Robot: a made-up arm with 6 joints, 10 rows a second.
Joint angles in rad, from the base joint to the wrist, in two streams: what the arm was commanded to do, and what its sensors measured. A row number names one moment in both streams.
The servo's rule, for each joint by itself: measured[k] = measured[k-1] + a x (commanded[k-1-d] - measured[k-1]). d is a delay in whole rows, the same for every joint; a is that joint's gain. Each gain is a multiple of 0.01, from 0.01 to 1. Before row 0 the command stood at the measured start. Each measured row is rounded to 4 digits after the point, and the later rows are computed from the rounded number. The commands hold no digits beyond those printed.
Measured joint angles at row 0:
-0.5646, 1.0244, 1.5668, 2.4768, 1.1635, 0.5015
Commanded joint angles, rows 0 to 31:
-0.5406, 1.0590, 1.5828, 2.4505, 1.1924, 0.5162
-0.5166, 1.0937, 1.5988, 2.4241, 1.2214, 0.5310
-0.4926, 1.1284, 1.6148, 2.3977, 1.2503, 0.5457
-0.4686, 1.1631, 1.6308, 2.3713, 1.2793, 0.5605
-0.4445, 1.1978, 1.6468, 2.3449, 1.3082, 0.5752
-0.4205, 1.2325, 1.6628, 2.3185, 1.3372, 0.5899
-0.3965, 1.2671, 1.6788, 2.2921, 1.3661, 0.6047
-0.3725, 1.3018, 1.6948, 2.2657, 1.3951, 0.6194
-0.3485, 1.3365, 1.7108, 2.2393, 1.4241, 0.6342
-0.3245, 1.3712, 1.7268, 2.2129, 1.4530, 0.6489
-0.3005, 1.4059, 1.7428, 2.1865, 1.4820, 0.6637
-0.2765, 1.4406, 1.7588, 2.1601, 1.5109, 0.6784
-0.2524, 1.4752, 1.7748, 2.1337, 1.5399, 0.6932
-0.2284, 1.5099, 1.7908, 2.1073, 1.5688, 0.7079
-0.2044, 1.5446, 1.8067, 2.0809, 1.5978, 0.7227
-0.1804, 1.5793, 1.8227, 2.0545, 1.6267, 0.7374
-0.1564, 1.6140, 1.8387, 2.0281, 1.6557, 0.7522
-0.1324, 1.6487, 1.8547, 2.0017, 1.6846, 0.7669
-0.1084, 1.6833, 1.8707, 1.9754, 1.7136, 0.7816
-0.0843, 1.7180, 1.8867, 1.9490, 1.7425, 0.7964
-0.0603, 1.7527, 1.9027, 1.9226, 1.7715, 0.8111
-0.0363, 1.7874, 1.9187, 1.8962, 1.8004, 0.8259
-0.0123, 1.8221, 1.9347, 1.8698, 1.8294, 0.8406
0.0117, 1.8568, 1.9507, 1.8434, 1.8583, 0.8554
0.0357, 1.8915, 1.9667, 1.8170, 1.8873, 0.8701
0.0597, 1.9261, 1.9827, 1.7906, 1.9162, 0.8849
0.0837, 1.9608, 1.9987, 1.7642, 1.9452, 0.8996
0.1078, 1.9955, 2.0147, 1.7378, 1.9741, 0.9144
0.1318, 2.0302, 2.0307, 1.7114, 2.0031, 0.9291
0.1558, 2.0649, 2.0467, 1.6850, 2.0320, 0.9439
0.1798, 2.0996, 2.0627, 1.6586, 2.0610, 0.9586
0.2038, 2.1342, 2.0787, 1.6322, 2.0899, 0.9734
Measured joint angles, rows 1 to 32:
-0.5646, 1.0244, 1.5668, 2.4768, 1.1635, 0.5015
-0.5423, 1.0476, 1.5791, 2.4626, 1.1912, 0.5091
-0.5184, 1.0785, 1.5943, 2.4418, 1.2202, 0.5205
-0.4944, 1.1119, 1.6101, 2.4180, 1.2491, 0.5336
-0.4704, 1.1462, 1.6260, 2.3928, 1.2781, 0.5476
-0.4463, 1.1808, 1.6420, 2.3669, 1.3070, 0.5620
-0.4223, 1.2154, 1.6580, 2.3408, 1.3360, 0.5765
-0.3983, 1.2500, 1.6740, 2.3145, 1.3649, 0.5912
-0.3743, 1.2847, 1.6900, 2.2881, 1.3939, 0.6059
-0.3503, 1.3194, 1.7060, 2.2617, 1.4229, 0.6206
-0.3263, 1.3541, 1.7220, 2.2353, 1.4518, 0.6353
-0.3023, 1.3888, 1.7380, 2.2089, 1.4808, 0.6501
-0.2783, 1.4235, 1.7540, 2.1825, 1.5097, 0.6648
-0.2542, 1.4581, 1.7700, 2.1561, 1.5387, 0.6796
-0.2302, 1.4928, 1.7860, 2.1297, 1.5676, 0.6943
-0.2062, 1.5275, 1.8019, 2.1033, 1.5966, 0.7091
-0.1822, 1.5622, 1.8179, 2.0769, 1.6255, 0.7238
-0.1582, 1.5969, 1.8339, 2.0505, 1.6545, 0.7386
-0.1342, 1.6316, 1.8499, 2.0241, 1.6834, 0.7533
-0.1102, 1.6662, 1.8659, 1.9978, 1.7124, 0.7680
-0.0861, 1.7009, 1.8819, 1.9714, 1.7413, 0.7828
-0.0621, 1.7356, 1.8979, 1.9450, 1.7703, 0.7975
-0.0381, 1.7703, 1.9139, 1.9186, 1.7992, 0.8123
-0.0141, 1.8050, 1.9299, 1.8922, 1.8282, 0.8270
0.0099, 1.8397, 1.9459, 1.8658, 1.8571, 0.8418
0.0339, 1.8744, 1.9619, 1.8394, 1.8861, 0.8565
0.0579, 1.9090, 1.9779, 1.8130, 1.9150, 0.8713
0.0819, 1.9437, 1.9939, 1.7866, 1.9440, 0.8860
0.1060, 1.9784, 2.0099, 1.7602, 1.9729, 0.9008
0.1300, 2.0131, 2.0259, 1.7338, 2.0019, 0.9155
0.1540, 2.0478, 2.0419, 1.7074, 2.0308, 0.9303
0.1780, 2.0825, 2.0579, 1.6810, 2.0598, 0.9450
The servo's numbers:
d 1
a 0.93 0.67 0.77 0.54 0.96 0.52

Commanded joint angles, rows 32 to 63:
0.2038, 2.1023, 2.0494, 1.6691, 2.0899, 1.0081
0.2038, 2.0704, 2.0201, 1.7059, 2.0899, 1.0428
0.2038, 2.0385, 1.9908, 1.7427, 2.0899, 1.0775
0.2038, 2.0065, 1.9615, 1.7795, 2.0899, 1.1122
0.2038, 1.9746, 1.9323, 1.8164, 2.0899, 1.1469
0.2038, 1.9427, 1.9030, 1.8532, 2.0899, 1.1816
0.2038, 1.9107, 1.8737, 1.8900, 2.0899, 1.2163
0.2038, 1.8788, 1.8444, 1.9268, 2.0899, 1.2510
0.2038, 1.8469, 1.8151, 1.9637, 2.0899, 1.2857
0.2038, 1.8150, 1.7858, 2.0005, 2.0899, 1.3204
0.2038, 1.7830, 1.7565, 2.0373, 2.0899, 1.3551
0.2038, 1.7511, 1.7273, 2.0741, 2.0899, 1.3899
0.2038, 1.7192, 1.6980, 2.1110, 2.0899, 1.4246
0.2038, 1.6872, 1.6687, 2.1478, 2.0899, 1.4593
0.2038, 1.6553, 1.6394, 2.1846, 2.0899, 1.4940
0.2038, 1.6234, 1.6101, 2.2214, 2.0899, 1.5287
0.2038, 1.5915, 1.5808, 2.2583, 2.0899, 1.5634
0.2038, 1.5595, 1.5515, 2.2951, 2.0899, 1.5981
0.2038, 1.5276, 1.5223, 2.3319, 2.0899, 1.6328
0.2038, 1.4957, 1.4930, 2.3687, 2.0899, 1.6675
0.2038, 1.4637, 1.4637, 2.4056, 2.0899, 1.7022
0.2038, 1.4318, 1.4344, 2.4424, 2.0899, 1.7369
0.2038, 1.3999, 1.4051, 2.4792, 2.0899, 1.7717
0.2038, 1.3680, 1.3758, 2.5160, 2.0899, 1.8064
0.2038, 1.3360, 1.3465, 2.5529, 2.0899, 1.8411
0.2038, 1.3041, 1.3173, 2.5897, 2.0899, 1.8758
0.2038, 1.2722, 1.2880, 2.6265, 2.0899, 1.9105
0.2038, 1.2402, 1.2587, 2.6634, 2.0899, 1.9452
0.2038, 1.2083, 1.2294, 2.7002, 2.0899, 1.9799
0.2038, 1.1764, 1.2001, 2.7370, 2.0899, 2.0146
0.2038, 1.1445, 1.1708, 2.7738, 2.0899, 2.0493
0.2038, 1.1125, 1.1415, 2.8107, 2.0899, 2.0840
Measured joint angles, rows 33 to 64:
0.2020, 2.1171, 2.0739, 1.6546, 2.0887, 0.9598
0.2037, 2.1072, 2.0550, 1.6624, 2.0899, 0.9849
0.2038, 2.0825, 2.0281, 1.6859, 2.0899, 1.0150
0.2038, 2.0530, 1.9994, 1.7166, 2.0899, 1.0475
0.2038, 2.0218, 1.9702, 1.7506, 2.0899, 1.0811
0.2038, 1.9902, 1.9410, 1.7861, 2.0899, 1.1153
0.2038, 1.9584, 1.9117, 1.8223, 2.0899, 1.1498
0.2038, 1.9264, 1.8824, 1.8589, 2.0899, 1.1844
0.2038, 1.8945, 1.8531, 1.8956, 2.0899, 1.2190
0.2038, 1.8626, 1.8238, 1.9324, 2.0899, 1.2537
0.2038, 1.8307, 1.7945, 1.9692, 2.0899, 1.2884
0.2038, 1.7987, 1.7652, 2.0060, 2.0899, 1.3231
0.2038, 1.7668, 1.7360, 2.0428, 2.0899, 1.3578
0.2038, 1.7349, 1.7067, 2.0796, 2.0899, 1.3925
0.2038, 1.7029, 1.6774, 2.1164, 2.0899, 1.4272
0.2038, 1.6710, 1.6481, 2.1532, 2.0899, 1.4619
0.2038, 1.6391, 1.6188, 2.1900, 2.0899, 1.4966
0.2038, 1.6072, 1.5895, 2.2269, 2.0899, 1.5313
0.2038, 1.5752, 1.5602, 2.2637, 2.0899, 1.5660
0.2038, 1.5433, 1.5310, 2.3005, 2.0899, 1.6007
0.2038, 1.5114, 1.5017, 2.3373, 2.0899, 1.6354
0.2038, 1.4794, 1.4724, 2.3742, 2.0899, 1.6701
0.2038, 1.4475, 1.4431, 2.4110, 2.0899, 1.7048
0.2038, 1.4156, 1.4138, 2.4478, 2.0899, 1.7396
0.2038, 1.3837, 1.3845, 2.4846, 2.0899, 1.7743
0.2038, 1.3517, 1.3552, 2.5215, 2.0899, 1.8090
0.2038, 1.3198, 1.3260, 2.5583, 2.0899, 1.8437
0.2038, 1.2879, 1.2967, 2.5951, 2.0899, 1.8784
0.2038, 1.2559, 1.2674, 2.6320, 2.0899, 1.9131
0.2038, 1.2240, 1.2381, 2.6688, 2.0899, 1.9478
0.2038, 1.1921, 1.2088, 2.7056, 2.0899, 1.9825
0.2038, 1.1602, 1.1795, 2.7424, 2.0899, 2.0172

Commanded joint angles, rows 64 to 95:
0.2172, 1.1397, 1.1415, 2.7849, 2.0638, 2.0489
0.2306, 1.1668, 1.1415, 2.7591, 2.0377, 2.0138
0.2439, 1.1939, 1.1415, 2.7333, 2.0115, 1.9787
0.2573, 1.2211, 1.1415, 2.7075, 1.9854, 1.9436
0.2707, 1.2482, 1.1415, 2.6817, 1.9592, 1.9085
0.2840, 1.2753, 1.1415, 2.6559, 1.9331, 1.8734
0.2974, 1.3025, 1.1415, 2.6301, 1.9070, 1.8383
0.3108, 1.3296, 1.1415, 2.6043, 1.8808, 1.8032
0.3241, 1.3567, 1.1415, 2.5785, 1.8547, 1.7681
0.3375, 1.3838, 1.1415, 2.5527, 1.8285, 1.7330
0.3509, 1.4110, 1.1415, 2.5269, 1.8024, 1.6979
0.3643, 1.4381, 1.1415, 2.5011, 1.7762, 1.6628
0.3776, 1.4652, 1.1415, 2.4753, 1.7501, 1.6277
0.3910, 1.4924, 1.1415, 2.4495, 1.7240, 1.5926
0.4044, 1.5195, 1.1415, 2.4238, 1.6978, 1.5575
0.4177, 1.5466, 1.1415, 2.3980, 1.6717, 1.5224
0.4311, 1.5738, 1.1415, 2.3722, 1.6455, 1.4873
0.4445, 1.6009, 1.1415, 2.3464, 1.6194, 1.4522
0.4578, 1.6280, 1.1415, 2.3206, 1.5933, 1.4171
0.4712, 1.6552, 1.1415, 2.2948, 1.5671, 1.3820
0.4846, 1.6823, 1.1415, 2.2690, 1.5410, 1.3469
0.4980, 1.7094, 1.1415, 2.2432, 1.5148, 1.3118
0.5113, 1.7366, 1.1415, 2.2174, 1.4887, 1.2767
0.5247, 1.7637, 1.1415, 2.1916, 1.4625, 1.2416
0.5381, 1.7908, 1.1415, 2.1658, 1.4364, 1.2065
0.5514, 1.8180, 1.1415, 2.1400, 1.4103, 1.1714
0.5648, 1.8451, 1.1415, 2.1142, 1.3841, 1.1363
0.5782, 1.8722, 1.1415, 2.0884, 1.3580, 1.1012
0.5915, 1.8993, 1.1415, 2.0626, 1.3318, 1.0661
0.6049, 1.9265, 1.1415, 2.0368, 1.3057, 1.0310
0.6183, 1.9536, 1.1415, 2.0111, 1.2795, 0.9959
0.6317, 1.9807, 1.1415, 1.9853, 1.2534, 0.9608
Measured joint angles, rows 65 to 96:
0.2038, 1.1282, 1.1502, 2.7793, 2.0899, 2.0519
0.2163, 1.1359, 1.1435, 2.7823, 2.0648, 2.0503
0.2296, 1.1566, 1.1420, 2.7698, 2.0388, 2.0313
0.2429, 1.1816, 1.1416, 2.7501, 2.0126, 2.0039
0.2563, 1.2081, 1.1415, 2.7271, 1.9865, 1.9725
0.2697, 1.2350, 1.1415, 2.7026, 1.9603, 1.9392
0.2830, 1.2620, 1.1415, 2.6774, 1.9342, 1.9050
0.2964, 1.2891, 1.1415, 2.6519, 1.9081, 1.8703
0.3098, 1.3162, 1.1415, 2.6262, 1.8819, 1.8354
0.3231, 1.3433, 1.1415, 2.6004, 1.8558, 1.8004
0.3365, 1.3704, 1.1415, 2.5746, 1.8296, 1.7654
0.3499, 1.3976, 1.1415, 2.5488, 1.8035, 1.7303
0.3633, 1.4247, 1.1415, 2.5230, 1.7773, 1.6952
0.3766, 1.4518, 1.1415, 2.4972, 1.7512, 1.6601
0.3900, 1.4790, 1.1415, 2.4714, 1.7251, 1.6250
0.4034, 1.5061, 1.1415, 2.4457, 1.6989, 1.5899
0.4167, 1.5332, 1.1415, 2.4199, 1.6728, 1.5548
0.4301, 1.5604, 1.1415, 2.3941, 1.6466, 1.5197
0.4435, 1.5875, 1.1415, 2.3683, 1.6205, 1.4846
0.4568, 1.6146, 1.1415, 2.3425, 1.5944, 1.4495
0.4702, 1.6418, 1.1415, 2.3167, 1.5682, 1.4144
0.4836, 1.6689, 1.1415, 2.2909, 1.5421, 1.3793
0.4970, 1.6960, 1.1415, 2.2651, 1.5159, 1.3442
0.5103, 1.7232, 1.1415, 2.2393, 1.4898, 1.3091
0.5237, 1.7503, 1.1415, 2.2135, 1.4636, 1.2740
0.5371, 1.7774, 1.1415, 2.1877, 1.4375, 1.2389
0.5504, 1.8046, 1.1415, 2.1619, 1.4114, 1.2038
0.5638, 1.8317, 1.1415, 2.1361, 1.3852, 1.1687
0.5772, 1.8588, 1.1415, 2.1103, 1.3591, 1.1336
0.5905, 1.8859, 1.1415, 2.0845, 1.3329, 1.0985
0.6039, 1.9131, 1.1415, 2.0587, 1.3068, 1.0634
0.6173, 1.9402, 1.1415, 2.0330, 1.2806, 1.0283

